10 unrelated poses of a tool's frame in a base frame.
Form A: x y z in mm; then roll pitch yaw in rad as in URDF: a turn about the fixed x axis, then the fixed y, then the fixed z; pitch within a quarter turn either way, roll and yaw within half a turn.
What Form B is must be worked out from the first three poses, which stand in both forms.
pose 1, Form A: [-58.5 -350.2 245.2 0.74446 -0.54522 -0.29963]
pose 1, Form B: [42.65 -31.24 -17.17 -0.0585 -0.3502 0.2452]
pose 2, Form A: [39.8 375.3 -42.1 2.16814 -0.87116 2.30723]
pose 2, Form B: [124.23 -49.91 132.19 0.0398 0.3753 -0.0421]
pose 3, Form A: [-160.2 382.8 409.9 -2.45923 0.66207 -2.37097]
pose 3, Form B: [-140.90 37.93 -135.85 -0.1602 0.3828 0.4099]
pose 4, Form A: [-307.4 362.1 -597.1 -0.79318 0.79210 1.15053]
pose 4, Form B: [-45.45 45.38 65.92 -0.3074 0.3621 -0.5971]
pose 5, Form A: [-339.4 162.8 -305.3 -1.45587 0.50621 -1.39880]
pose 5, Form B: [-83.42 29.00 -80.15 -0.3394 0.1628 -0.3053]
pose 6, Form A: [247.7 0.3 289.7 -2.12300 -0.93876 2.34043]
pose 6, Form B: [-121.64 -53.79 134.10 0.2477 0.0003 0.2897]
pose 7, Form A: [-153.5 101.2 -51.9 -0.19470 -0.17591 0.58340]
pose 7, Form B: [-11.16 -10.08 33.43 -0.1535 0.1012 -0.0519]
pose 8, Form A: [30.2 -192.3 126.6 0.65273 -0.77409 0.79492]
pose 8, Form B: [37.40 -44.35 45.55 0.0302 -0.1923 0.1266]
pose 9, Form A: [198.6 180.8 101.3 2.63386 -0.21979 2.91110]
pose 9, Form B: [150.91 -12.59 166.79 0.1986 0.1808 0.1013]
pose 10, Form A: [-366.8 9.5 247.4 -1.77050 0.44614 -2.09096]
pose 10, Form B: [-101.44 25.56 -119.80 -0.3668 0.0095 0.2474]
